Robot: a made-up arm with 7 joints.
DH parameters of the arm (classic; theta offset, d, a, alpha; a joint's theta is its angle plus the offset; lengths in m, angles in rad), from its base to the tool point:
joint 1: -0.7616 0 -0.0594 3.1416
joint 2: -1.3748 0 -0.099 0
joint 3: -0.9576 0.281 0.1 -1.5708
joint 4: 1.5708 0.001 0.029 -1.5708
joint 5: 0 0.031 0.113 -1.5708
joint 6: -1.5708 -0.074 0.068 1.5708
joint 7: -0.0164 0 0.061 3.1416
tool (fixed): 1.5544 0.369 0 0
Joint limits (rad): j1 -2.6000..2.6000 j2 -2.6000..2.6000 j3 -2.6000..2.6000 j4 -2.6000..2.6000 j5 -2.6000..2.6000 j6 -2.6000..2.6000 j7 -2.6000..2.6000
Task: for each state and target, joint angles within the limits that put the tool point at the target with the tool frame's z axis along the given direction. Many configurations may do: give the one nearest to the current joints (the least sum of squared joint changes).
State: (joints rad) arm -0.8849 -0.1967 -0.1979 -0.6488 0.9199 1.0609 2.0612
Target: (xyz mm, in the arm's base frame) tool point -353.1 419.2 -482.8 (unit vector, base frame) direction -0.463 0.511 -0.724
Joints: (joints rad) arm -0.8748 -0.1437 -0.3756 -1.1112 1.6300 0.9108 2.2352
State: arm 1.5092 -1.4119 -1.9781 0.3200 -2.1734 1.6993 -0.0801
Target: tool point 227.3 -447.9 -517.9 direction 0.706 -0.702 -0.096
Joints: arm 0.9329 -0.7576 -2.2079 -0.1285 -2.3735 1.6158 -0.2655
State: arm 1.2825 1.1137 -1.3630 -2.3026 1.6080 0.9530 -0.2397
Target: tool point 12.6 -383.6 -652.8 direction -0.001 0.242 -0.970
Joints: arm 1.6394 0.7574 -1.6883 -1.7646 1.4768 1.7035 -0.3151
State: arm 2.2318 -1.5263 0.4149 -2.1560 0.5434 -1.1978 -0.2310
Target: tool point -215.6 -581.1 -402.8 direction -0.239 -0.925 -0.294
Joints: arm 1.8621 -0.6081 -0.1055 -2.6000 0.3877 -0.6784 -0.2393
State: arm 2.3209 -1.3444 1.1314 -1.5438 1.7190 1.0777 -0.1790
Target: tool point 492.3 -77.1 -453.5 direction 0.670 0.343 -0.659
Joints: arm 2.4806 -1.2918 0.6922 -1.9691 1.7207 0.8569 -0.2760
